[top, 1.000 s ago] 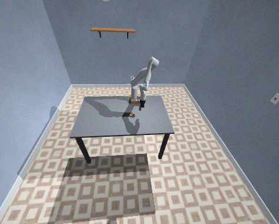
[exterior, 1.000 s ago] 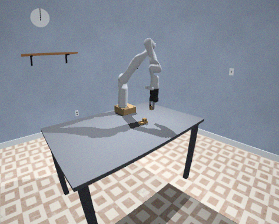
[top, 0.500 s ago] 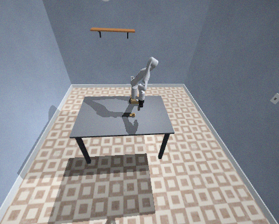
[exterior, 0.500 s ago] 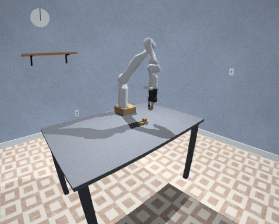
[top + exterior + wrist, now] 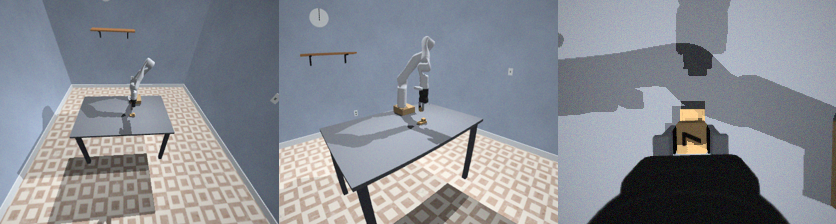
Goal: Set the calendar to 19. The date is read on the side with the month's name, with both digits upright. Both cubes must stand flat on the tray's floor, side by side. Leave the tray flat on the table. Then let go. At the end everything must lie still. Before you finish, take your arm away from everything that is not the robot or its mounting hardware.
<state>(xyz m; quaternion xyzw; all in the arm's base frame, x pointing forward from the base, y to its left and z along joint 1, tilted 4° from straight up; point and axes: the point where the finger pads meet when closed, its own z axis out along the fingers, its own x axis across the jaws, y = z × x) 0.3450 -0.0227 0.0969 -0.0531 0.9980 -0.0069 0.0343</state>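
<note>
The wooden tray lies 10 mm to the left of my hand and 130 mm below it.
</note>
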